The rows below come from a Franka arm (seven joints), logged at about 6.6 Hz.
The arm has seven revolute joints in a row. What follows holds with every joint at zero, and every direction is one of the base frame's.
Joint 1 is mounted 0.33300 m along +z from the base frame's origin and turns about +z.
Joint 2 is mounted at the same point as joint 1 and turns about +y.
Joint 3 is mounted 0.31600 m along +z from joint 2 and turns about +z.
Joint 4 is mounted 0.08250 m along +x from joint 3 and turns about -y.
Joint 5 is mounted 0.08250 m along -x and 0.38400 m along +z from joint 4 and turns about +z.
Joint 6 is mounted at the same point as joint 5 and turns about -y.
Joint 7 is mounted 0.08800 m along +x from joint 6 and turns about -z.
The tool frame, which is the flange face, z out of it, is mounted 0.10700 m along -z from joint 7; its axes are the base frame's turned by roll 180.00, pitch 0.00 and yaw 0.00 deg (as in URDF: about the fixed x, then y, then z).
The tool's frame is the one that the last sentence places.
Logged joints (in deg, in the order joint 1, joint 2, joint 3, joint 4, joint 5, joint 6, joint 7), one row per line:
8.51 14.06 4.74 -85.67 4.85 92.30 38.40
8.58 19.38 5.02 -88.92 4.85 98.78 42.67
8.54 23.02 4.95 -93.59 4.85 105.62 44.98
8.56 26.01 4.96 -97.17 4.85 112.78 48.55
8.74 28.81 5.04 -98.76 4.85 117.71 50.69
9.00 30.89 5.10 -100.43 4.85 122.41 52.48
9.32 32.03 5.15 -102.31 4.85 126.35 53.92
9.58 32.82 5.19 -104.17 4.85 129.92 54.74
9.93 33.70 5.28 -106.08 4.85 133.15 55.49
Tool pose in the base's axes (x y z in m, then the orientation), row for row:
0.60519 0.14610 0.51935 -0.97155 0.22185 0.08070 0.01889
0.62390 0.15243 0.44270 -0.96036 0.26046 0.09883 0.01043
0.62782 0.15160 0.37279 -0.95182 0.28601 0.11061 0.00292
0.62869 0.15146 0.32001 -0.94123 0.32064 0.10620 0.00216
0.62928 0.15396 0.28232 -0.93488 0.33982 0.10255 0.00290
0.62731 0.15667 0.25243 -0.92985 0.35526 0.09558 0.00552
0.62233 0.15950 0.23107 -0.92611 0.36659 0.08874 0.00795
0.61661 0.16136 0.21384 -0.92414 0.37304 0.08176 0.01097
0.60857 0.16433 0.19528 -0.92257 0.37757 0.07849 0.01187
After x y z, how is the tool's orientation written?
As a quaternion, x y z w.
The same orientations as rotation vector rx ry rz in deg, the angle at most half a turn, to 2 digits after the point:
-172.81 39.46 14.35
-171.73 46.57 17.67
-171.01 51.39 19.87
-169.19 57.64 19.09
-167.97 61.05 18.42
-166.79 63.72 17.14
-165.86 65.65 15.89
-165.19 66.68 14.61
-164.82 67.45 14.02

